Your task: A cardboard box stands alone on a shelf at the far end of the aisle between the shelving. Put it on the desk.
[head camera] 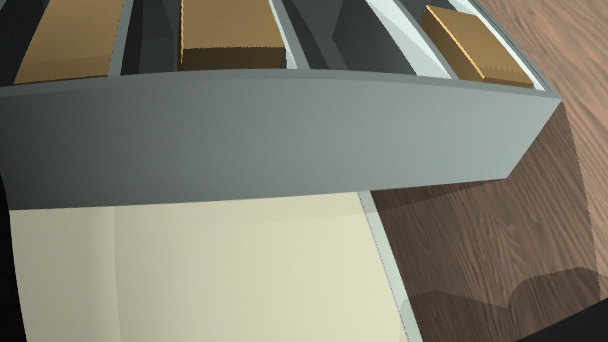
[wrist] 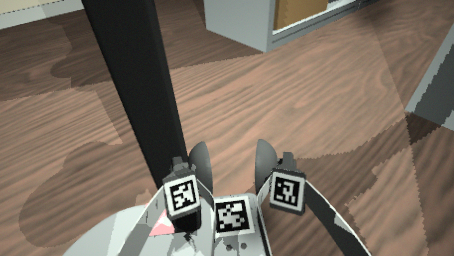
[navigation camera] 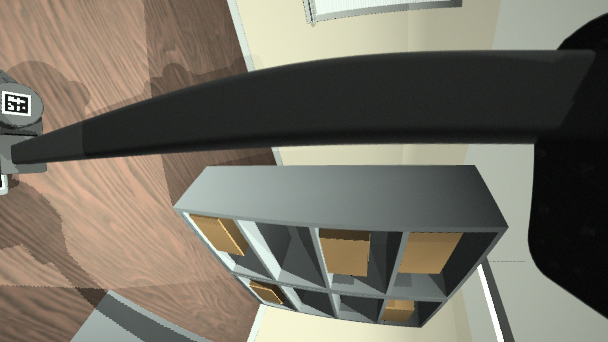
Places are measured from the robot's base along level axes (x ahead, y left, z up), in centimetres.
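Pixels of known places: gripper, between the fingertips: (wrist: pixel 232 159).
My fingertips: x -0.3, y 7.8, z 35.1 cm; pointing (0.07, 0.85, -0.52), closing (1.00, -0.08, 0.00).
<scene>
Behind a point stands the place of what it marks.
Cardboard boxes stand in a grey shelving unit (head camera: pixel 280 140) @[y 116.7, x 14.9, z 100.2 cm] (navigation camera: pixel 345 195) @[y 115.5, x 15.8, z 112.5 cm]. One box (head camera: pixel 475 45) @[y 117.8, x 48.8, z 26.2 cm] (navigation camera: pixel 220 235) @[y 117.9, x 48.9, z 26.2 cm] is in the compartment nearest the floor, one (head camera: pixel 232 25) @[y 117.1, x 47.7, z 112.0 cm] (navigation camera: pixel 345 255) @[y 120.6, x 52.7, z 112.7 cm] is near the middle, and one (head camera: pixel 70 40) @[y 115.6, x 45.6, z 158.7 cm] (navigation camera: pixel 432 252) @[y 116.2, x 46.5, z 160.9 cm] is in the top one. Two more boxes (navigation camera: pixel 267 292) @[y 179.5, x 135.6, z 27.0 cm] (navigation camera: pixel 400 311) @[y 180.0, x 136.2, z 160.2 cm] sit in farther compartments. I cannot tell which box is the one standing alone. The desk does not show in these views. My gripper (wrist: pixel 232 159) @[y 7.8, x -0.3, z 35.1 cm] is open over the floor, with nothing between its fingertips, away from the shelving.
In the wrist view, my black mast (wrist: pixel 135 85) @[y 11.6, x -7.0, z 40.2 cm] rises at the left; a grey shelving side (wrist: pixel 237 25) @[y 115.7, x 15.7, z 8.3 cm] with a box (wrist: pixel 300 12) @[y 117.3, x 48.1, z 12.0 cm] is at the top, and a grey panel (wrist: pixel 435 90) @[y 46.5, x 64.9, z 9.8 cm] stands at the right. Another grey unit (navigation camera: pixel 95 322) @[y 37.4, x 71.3, z 7.5 cm] is at the navigation view's lower left.
</scene>
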